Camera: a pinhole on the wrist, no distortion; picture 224 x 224 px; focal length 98.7 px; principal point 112.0 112.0 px. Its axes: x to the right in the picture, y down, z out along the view. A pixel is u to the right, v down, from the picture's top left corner.
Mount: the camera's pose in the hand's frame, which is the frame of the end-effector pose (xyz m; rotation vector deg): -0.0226 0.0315 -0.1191 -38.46 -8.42 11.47
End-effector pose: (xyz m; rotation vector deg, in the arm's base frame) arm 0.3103 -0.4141 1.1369 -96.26 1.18 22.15
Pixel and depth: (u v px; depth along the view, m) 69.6 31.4 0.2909
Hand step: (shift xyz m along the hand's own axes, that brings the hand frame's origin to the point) -0.1694 -0.0041 0.2467
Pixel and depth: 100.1 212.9 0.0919
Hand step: -0.0645 0.1561 -0.1079
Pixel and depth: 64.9 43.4 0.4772
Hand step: -0.2934 0.0122 0.4429
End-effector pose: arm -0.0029 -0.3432 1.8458 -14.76 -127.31 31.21
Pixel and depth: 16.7 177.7 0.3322
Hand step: -0.4302 0.3264 -0.0238
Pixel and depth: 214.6 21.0 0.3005
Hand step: 0.2585 0.0723 0.3098
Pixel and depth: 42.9 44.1 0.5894
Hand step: -0.4851 -0.0195 0.5632
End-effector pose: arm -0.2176 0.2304 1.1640 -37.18 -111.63 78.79
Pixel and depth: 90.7 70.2 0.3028
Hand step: -0.1288 0.1004 0.1913
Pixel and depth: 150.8 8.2 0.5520
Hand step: 0.1572 -0.0306 0.6887
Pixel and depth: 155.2 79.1 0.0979
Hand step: 0.0039 0.0753 -0.0198
